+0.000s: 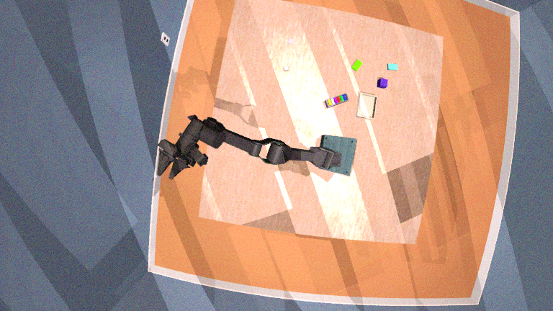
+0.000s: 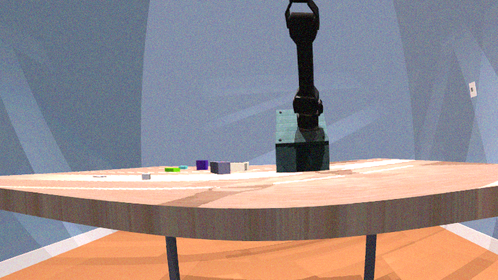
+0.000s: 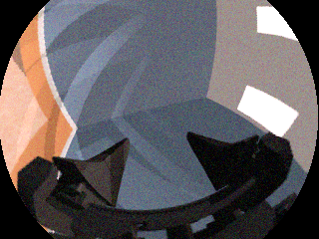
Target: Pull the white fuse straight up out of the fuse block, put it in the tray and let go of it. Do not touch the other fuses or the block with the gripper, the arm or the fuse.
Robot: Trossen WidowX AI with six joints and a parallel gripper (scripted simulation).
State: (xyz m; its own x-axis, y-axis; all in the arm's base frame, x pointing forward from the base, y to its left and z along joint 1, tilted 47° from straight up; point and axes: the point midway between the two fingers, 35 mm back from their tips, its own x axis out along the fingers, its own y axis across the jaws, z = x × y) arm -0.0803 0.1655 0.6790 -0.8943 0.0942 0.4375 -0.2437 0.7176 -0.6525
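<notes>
Right now my gripper tip is 380 mm short of the white fuse, 610 mm to the left of it and 490 mm above it. Round my gripper tip: tray 380 mm ahead, 810 mm to the right, 510 mm below.
</notes>
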